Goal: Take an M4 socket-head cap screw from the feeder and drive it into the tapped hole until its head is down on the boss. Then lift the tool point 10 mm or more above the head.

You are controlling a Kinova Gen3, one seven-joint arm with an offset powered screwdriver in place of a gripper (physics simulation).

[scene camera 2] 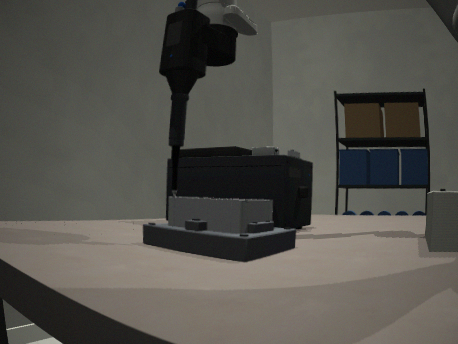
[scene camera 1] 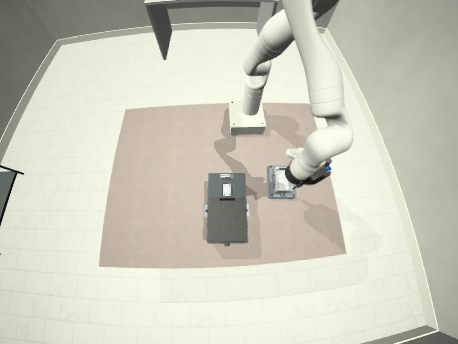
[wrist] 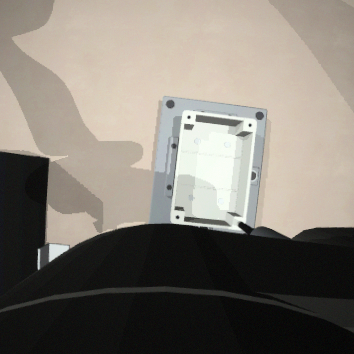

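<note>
The powered screwdriver [scene camera 2: 174, 190] [wrist: 241, 225] stands nearly upright, with its bit tip just above one top corner of a light open box [scene camera 1: 281, 186] [scene camera 2: 207, 212] [wrist: 177, 175]. A small pale M4 screw [scene camera 2: 174, 193] shows at the bit tip, between the bit and the corner, in scene camera 2. In the wrist view the dark bit reaches the box's lower right corner and covers the hole there; the screw cannot be made out. The three other corners show dark holes. The dark feeder [scene camera 1: 227, 220] [scene camera 2: 235, 177] [wrist: 22, 210] stands beside the box.
The box sits in a grey fixture plate [scene camera 1: 272, 195] [scene camera 2: 195, 246] [wrist: 162, 150] with low clamp blocks at its sides. The arm's pale base [scene camera 1: 247, 122] [scene camera 2: 442, 222] stands on the table mat. A shelf rack [scene camera 2: 382, 142] with brown and blue bins stands in the background.
</note>
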